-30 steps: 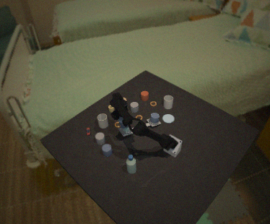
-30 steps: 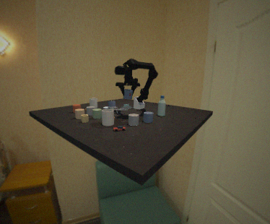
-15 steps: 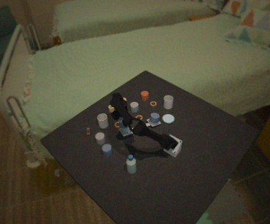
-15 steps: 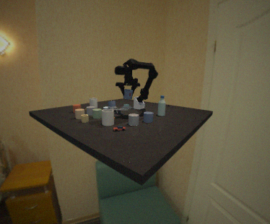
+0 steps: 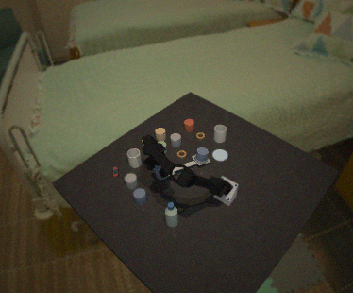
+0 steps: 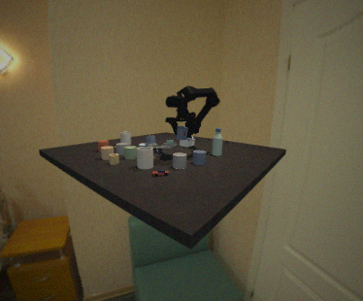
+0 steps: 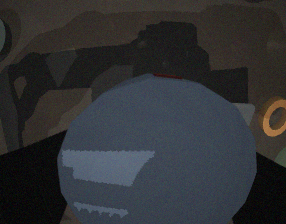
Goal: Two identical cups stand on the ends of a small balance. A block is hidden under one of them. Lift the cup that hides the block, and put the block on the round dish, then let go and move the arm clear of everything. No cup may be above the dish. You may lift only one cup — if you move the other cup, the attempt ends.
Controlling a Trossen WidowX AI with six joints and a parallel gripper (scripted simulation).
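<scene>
The teal block lies 60 mm to the right of my gripper tip, 50 mm below it and 40 mm ahead of it. Round my gripper tip: blue cup 20 mm to the left, 10 mm above; then green cup 240 mm ahead, 200 mm to the right, 100 mm below; then bottle 210 mm behind, 120 mm to the left, 20 mm below.
</scene>
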